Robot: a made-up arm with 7 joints. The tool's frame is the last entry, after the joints. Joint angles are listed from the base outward.
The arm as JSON. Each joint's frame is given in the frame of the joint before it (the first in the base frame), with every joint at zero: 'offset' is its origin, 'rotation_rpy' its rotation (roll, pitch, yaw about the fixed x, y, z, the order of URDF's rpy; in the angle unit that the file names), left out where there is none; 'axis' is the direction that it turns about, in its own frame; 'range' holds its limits. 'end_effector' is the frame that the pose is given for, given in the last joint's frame.
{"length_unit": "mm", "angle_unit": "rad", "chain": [
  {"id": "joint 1", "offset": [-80.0, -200.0, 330.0], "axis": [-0.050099, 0.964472, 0.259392], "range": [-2.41, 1.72]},
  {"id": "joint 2", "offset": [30.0, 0.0, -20.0], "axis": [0.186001, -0.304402, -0.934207], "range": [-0.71, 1.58]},
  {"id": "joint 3", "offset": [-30.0, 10.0, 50.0], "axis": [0.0, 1.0, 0.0], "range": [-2.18, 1.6]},
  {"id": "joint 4", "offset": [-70.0, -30.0, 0.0], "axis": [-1.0, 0.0, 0.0], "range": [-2.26, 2.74]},
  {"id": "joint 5", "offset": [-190.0, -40.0, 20.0], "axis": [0.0, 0.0, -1.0], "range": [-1.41, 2.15]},
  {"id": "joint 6", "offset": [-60.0, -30.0, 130.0], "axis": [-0.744, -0.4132, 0.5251], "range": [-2.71, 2.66]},
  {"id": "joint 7", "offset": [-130.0, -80.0, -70.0], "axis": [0.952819, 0.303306, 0.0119], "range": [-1.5, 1.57]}
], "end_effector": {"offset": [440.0, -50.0, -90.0], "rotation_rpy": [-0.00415, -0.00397, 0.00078]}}
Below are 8 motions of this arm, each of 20 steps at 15 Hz.
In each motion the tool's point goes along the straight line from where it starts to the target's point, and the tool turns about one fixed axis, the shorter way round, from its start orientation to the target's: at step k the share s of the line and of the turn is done. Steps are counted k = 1, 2, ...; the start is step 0. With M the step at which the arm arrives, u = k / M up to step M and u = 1 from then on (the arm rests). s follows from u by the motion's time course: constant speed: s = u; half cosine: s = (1 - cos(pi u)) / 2; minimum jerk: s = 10 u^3 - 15 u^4 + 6 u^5.
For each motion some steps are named. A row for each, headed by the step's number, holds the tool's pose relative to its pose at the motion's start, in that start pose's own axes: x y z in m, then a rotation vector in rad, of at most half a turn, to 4 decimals.
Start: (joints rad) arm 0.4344 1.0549 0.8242 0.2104 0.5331 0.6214 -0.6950
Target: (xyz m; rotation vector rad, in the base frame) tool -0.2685 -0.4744 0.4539 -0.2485 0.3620 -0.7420
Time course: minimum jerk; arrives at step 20
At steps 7, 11, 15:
7: -0.0012 0.0313 -0.0429 0.2410 -0.0580 -0.0589
11: -0.0031 0.0790 -0.1082 0.6078 -0.1463 -0.1486
15: -0.0046 0.1195 -0.1636 0.9186 -0.2211 -0.2247

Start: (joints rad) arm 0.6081 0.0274 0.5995 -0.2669 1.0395 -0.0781 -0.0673
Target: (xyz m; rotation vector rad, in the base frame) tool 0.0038 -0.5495 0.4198 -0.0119 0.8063 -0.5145
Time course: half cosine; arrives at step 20
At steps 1, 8, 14, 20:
1: 0.0006 0.0013 0.0009 0.0019 -0.0018 0.0038
8: 0.0310 0.0726 0.0521 0.1084 -0.0998 0.2120
14: 0.0711 0.1668 0.1196 0.2491 -0.2292 0.4872
20: 0.0896 0.2102 0.1507 0.3138 -0.2888 0.6137

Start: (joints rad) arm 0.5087 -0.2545 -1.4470 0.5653 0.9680 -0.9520 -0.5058
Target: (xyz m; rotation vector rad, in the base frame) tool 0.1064 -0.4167 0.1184 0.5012 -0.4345 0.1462
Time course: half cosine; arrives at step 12
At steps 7, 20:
7: 0.0014 0.1434 -0.1375 0.0092 0.3785 0.6789
20: 0.0022 0.2278 -0.2185 0.0146 0.6013 1.0786

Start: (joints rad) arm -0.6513 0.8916 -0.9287 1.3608 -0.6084 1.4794 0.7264
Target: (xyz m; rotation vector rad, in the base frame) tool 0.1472 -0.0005 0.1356 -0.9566 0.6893 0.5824
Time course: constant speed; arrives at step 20
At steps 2, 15, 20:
2: -0.0162 0.0270 0.0124 0.0022 -0.0503 0.1305
15: -0.1217 0.2025 0.0928 0.0165 -0.3771 0.9784
20: -0.1623 0.2700 0.1237 0.0220 -0.5028 1.3046

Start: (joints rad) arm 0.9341 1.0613 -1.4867 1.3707 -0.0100 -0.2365 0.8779
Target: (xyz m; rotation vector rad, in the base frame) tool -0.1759 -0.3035 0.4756 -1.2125 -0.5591 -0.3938
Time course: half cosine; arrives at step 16
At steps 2, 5, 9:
2: 0.0049 -0.0002 0.0006 -0.0069 -0.0042 0.0206
5: 0.0288 -0.0013 0.0034 -0.0404 -0.0247 0.1201
9: 0.0774 -0.0035 0.0091 -0.1086 -0.0664 0.3230

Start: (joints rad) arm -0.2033 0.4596 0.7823 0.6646 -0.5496 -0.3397 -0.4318
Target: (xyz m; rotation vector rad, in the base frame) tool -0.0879 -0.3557 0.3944 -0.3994 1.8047 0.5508
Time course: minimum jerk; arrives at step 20
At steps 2, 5, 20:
2: -0.0001 -0.0004 0.0000 -0.0008 0.0094 0.0049
5: -0.0013 -0.0048 0.0003 -0.0093 0.1141 0.0587
20: -0.0121 -0.0462 0.0030 -0.0901 1.1019 0.5671

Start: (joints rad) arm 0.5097 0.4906 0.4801 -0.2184 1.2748 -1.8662 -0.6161
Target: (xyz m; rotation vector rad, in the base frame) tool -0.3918 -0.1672 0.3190 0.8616 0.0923 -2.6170
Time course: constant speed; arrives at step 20
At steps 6, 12, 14, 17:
6: 0.0219 0.0441 -0.0061 0.0963 0.0081 0.0828
12: 0.0438 0.0882 -0.0123 0.1926 0.0161 0.1657
14: 0.0511 0.1029 -0.0143 0.2248 0.0188 0.1933
17: 0.0620 0.1249 -0.0174 0.2729 0.0228 0.2347

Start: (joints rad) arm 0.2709 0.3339 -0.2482 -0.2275 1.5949 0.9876 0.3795
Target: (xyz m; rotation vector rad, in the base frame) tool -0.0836 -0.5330 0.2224 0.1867 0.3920 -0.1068
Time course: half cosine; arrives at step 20
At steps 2, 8, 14, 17, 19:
2: 0.0037 0.0091 -0.0009 0.0026 0.0060 0.0288
8: 0.0523 0.1285 -0.0124 0.0367 0.0843 0.4068
14: 0.1202 0.2953 -0.0284 0.0843 0.1938 0.9349
17: 0.1432 0.3517 -0.0338 0.1004 0.2308 1.1134
19: 0.1505 0.3696 -0.0356 0.1056 0.2426 1.1703

